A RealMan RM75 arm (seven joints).
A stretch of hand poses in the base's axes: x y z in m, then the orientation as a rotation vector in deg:
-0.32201, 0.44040, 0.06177, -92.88, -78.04, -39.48
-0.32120, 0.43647, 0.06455, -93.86, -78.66, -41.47
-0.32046, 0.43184, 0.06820, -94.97, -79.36, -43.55
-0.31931, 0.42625, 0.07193, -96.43, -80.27, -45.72
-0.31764, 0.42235, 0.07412, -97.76, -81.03, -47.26
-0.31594, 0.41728, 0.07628, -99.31, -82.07, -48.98
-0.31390, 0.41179, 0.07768, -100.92, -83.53, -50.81
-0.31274, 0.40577, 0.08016, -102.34, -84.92, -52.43
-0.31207, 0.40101, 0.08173, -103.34, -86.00, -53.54
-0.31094, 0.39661, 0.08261, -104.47, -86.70, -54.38
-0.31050, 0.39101, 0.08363, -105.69, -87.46, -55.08
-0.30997, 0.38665, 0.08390, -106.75, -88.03, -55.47
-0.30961, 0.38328, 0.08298, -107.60, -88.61, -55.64
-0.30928, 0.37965, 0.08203, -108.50, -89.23, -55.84
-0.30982, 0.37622, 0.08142, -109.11, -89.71, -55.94
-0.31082, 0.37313, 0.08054, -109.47, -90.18, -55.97
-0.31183, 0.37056, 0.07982, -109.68, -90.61, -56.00
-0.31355, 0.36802, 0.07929, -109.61, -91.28, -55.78
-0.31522, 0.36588, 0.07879, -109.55, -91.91, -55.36
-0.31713, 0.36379, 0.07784, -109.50, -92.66, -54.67
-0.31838, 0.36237, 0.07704, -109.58, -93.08, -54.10
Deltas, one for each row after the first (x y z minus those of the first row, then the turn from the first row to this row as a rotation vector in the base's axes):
0.00081, -0.00393, 0.00278, -0.42, -1.72, -1.15
0.00155, -0.00856, 0.00643, -0.96, -3.56, -2.38
0.00270, -0.01415, 0.01016, -1.85, -5.59, -3.76
0.00437, -0.01805, 0.01235, -2.76, -7.12, -4.86
0.00607, -0.02312, 0.01451, -3.93, -8.94, -6.04
0.00811, -0.02861, 0.01591, -5.34, -11.07, -7.13
0.00927, -0.03463, 0.01839, -6.65, -13.01, -8.05
0.00994, -0.03939, 0.01996, -7.64, -14.40, -8.65
0.01107, -0.04379, 0.02084, -8.58, -15.42, -9.35
0.01151, -0.04939, 0.02186, -9.66, -16.38, -10.02
0.01204, -0.05375, 0.02213, -10.60, -17.03, -10.54
0.01240, -0.05712, 0.02121, -11.44, -17.53, -10.86
0.01273, -0.06075, 0.02026, -12.33, -18.08, -11.20
0.01219, -0.06418, 0.01965, -12.98, -18.46, -11.40
0.01119, -0.06727, 0.01877, -13.46, -18.77, -11.43
0.01018, -0.06984, 0.01805, -13.81, -19.05, -11.40
0.00846, -0.07238, 0.01752, -14.15, -19.28, -11.03
0.00679, -0.07452, 0.01702, -14.52, -19.37, -10.60
0.00488, -0.07661, 0.01607, -15.02, -19.36, -10.03
0.00363, -0.07803, 0.01527, -15.41, -19.25, -9.70

